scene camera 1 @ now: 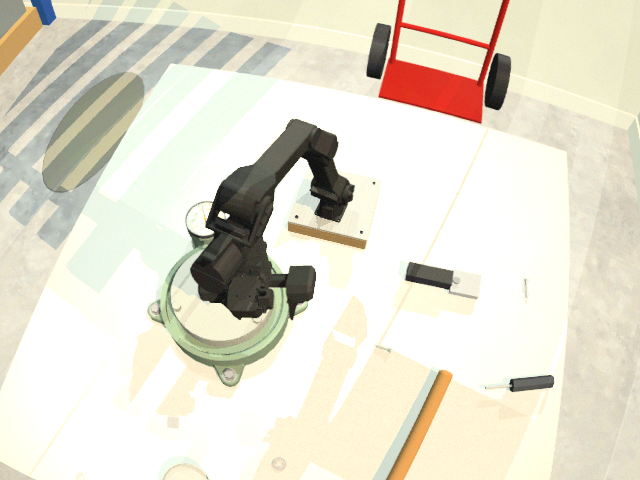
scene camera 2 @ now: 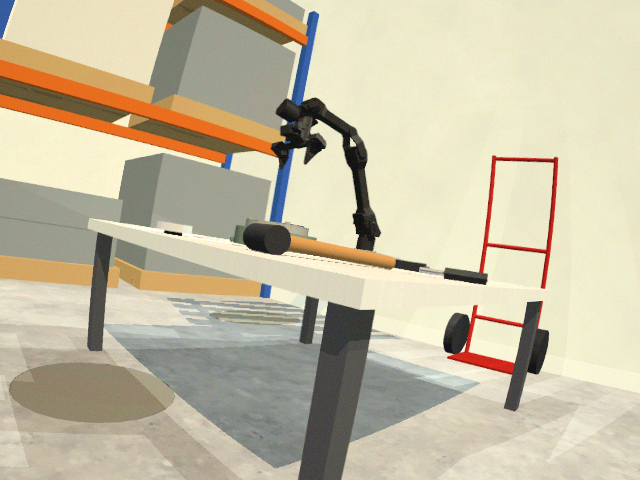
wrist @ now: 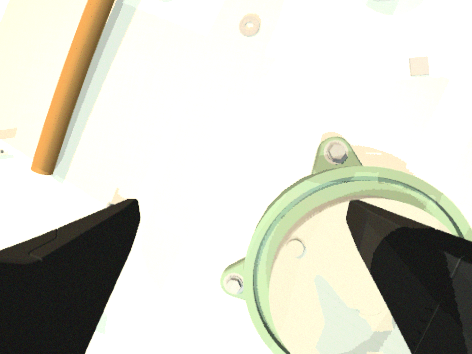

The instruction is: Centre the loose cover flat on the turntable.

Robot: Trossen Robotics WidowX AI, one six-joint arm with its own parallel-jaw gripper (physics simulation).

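Places are measured from the arm's base along level axes (x right, y up, z back), in centimetres.
Where they show: gripper, fingertip midpoint: (scene camera 1: 266, 318) (scene camera 2: 292, 166) (wrist: 244, 209); arm's base, origin of the base link: (scene camera 1: 331, 208).
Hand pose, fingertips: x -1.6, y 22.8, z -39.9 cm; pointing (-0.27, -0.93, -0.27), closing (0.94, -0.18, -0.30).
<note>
Things, the pixels of their top centre, and the offset from my fingertips. "spot": a spot on its surface instead.
- turntable, surface spot: (wrist: 310, 195) spot: dx +5.7, dy -21.8, dz -0.1 cm
- pale disc, middle of its top: (wrist: 372, 302) (scene camera 1: 220, 289) (scene camera 2: 278, 221) dx +15.2, dy -17.2, dz +8.4 cm
- hammer with an orange handle, middle of its top: (wrist: 62, 45) (scene camera 1: 411, 450) (scene camera 2: 332, 235) dx -33.9, dy -20.7, dz -9.5 cm
- grey block, middle of its top: (scene camera 1: 445, 276) (scene camera 2: 419, 262) dx -29.3, dy -23.9, dz +33.2 cm
- screwdriver, middle of its top: (scene camera 1: 522, 383) (scene camera 2: 454, 268) dx -54.5, dy -24.0, dz +13.5 cm
- small washer, middle of its top: (wrist: 249, 25) (scene camera 1: 279, 463) dx -9.6, dy -26.6, dz -20.6 cm
The turntable (scene camera 1: 217, 356) (wrist: 310, 195) is a green round base with bolted lugs. A pale disc (scene camera 1: 206, 325) (scene camera 2: 297, 227) (wrist: 295, 300) with small round marks lies flat inside its green rim; I cannot tell whether this is the loose cover or the turntable's own top. The arm hides part of it in scene camera 1. My gripper (scene camera 2: 294, 164) (wrist: 244, 209) is open and empty, pointing down high above the table. In the wrist view its right fingertip overlaps the disc's edge and its left fingertip is outside the rim.
A hammer with an orange handle (scene camera 1: 421, 426) (scene camera 2: 341, 251) (wrist: 70, 95) lies beyond the turntable. A green-sided cup (scene camera 1: 196, 221) stands close behind it. A black and grey block (scene camera 1: 429, 275), a screwdriver (scene camera 1: 532, 383) and a small washer (scene camera 1: 278, 463) (wrist: 242, 25) also lie on the table.
</note>
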